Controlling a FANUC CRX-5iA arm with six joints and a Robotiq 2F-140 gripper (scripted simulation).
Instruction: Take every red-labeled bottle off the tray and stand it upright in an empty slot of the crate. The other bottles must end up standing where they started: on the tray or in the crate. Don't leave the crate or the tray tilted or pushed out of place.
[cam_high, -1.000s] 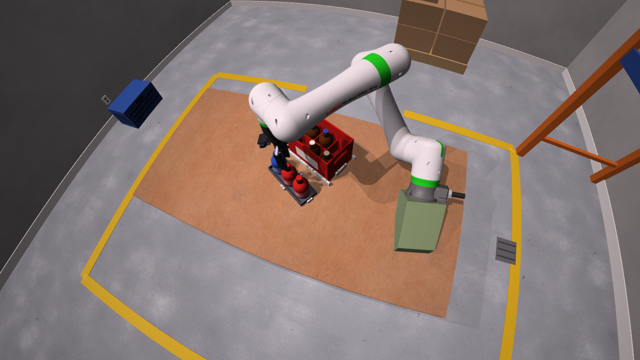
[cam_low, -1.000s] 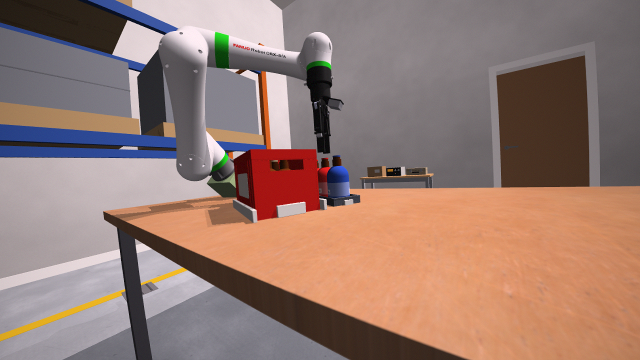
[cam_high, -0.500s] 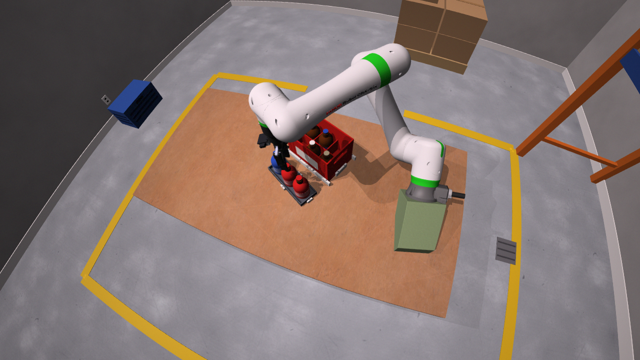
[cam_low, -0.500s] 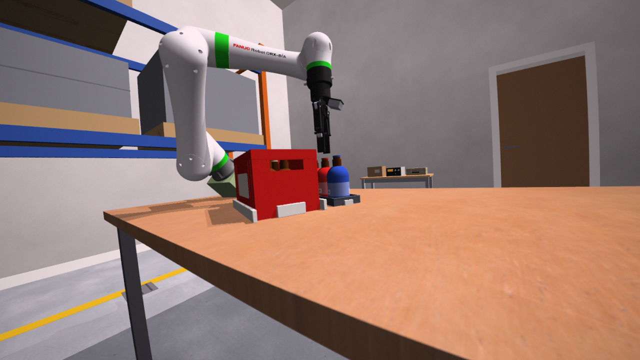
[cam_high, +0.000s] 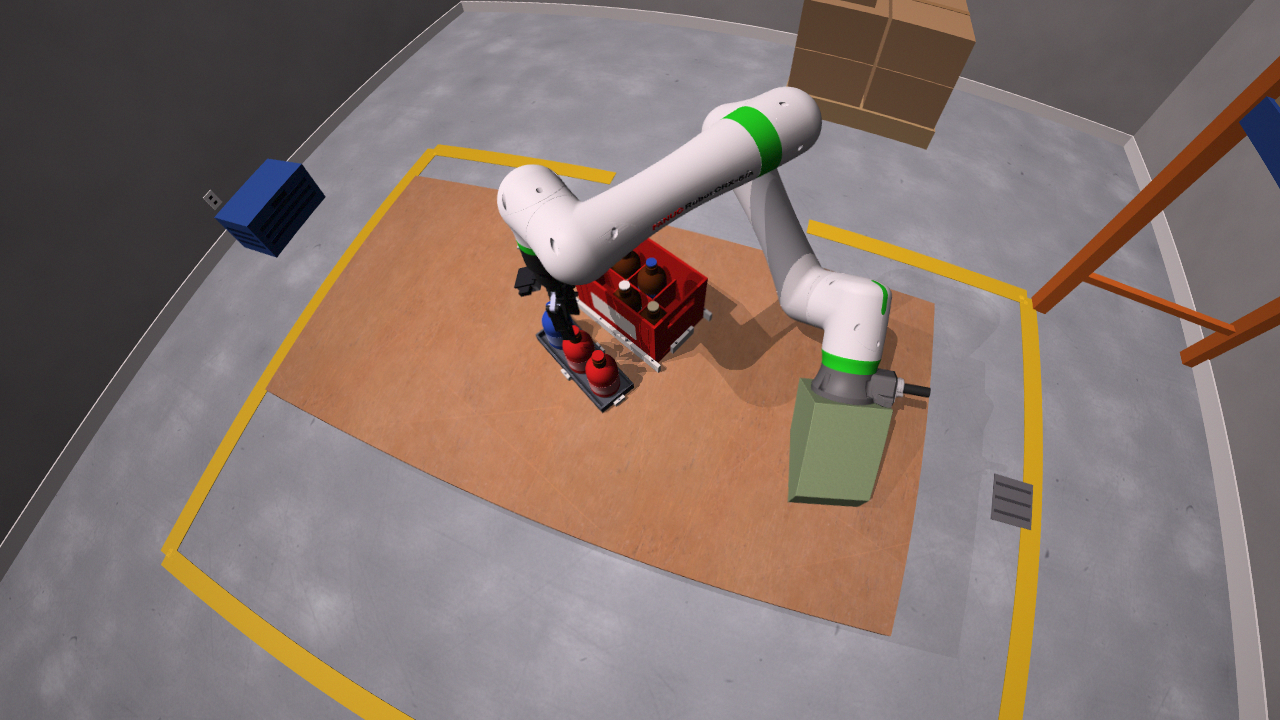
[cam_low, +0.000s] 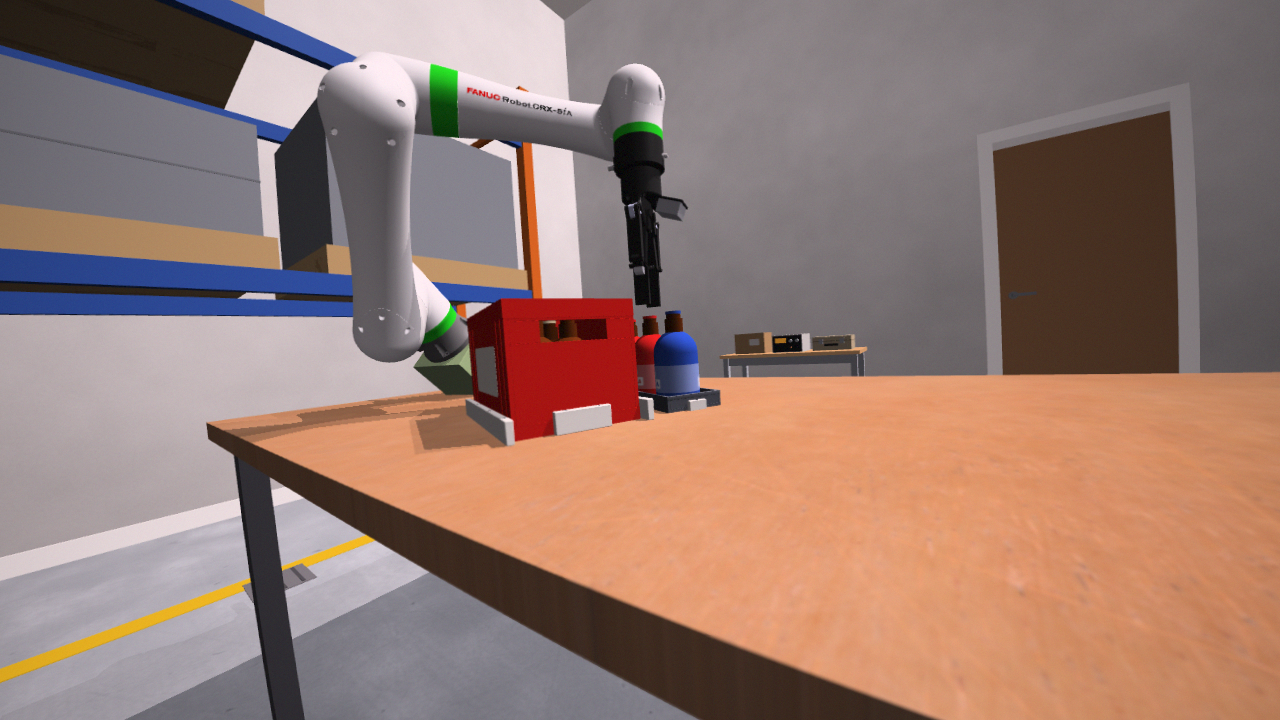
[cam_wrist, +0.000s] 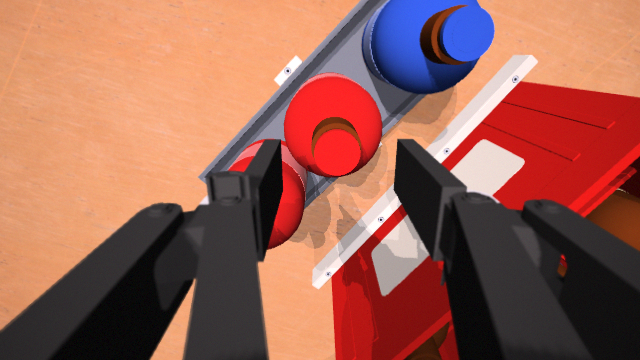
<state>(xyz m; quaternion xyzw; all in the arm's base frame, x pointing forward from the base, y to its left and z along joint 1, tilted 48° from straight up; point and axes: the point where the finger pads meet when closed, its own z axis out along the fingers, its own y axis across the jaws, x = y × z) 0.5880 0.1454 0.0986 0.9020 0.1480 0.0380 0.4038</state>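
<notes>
The blue-labeled bottle lies 8 cm ahead of my hand, 5 cm to the right of it and 13 cm below it. Round my hand: grey tray 20 cm below; red crate 9 cm behind, 19 cm to the right, 13 cm below.
</notes>
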